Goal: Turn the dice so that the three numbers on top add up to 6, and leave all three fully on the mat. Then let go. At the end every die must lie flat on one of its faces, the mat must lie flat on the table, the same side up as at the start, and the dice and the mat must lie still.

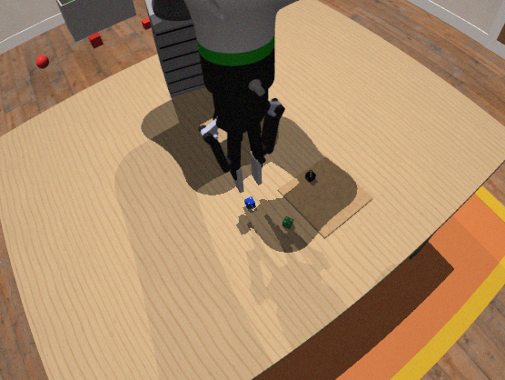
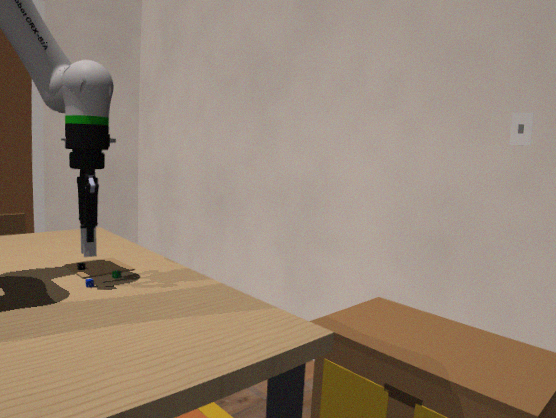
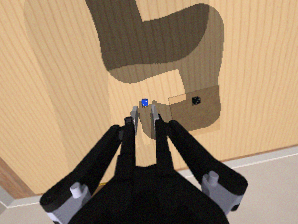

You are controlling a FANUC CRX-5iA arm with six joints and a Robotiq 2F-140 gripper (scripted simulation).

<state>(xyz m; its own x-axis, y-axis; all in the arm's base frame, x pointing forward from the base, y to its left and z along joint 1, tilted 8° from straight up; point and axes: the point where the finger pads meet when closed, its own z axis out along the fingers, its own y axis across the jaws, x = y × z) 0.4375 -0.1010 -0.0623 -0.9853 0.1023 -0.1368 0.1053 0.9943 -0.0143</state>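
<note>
Right now the blue die is 10 cm below my hand. Also, from my hand: green die: 8 cm ahead, 4 cm to the left, 10 cm below; tan mat: 7 cm ahead, 14 cm to the left, 11 cm below; black die: 2 cm ahead, 14 cm to the left, 10 cm below.
</note>
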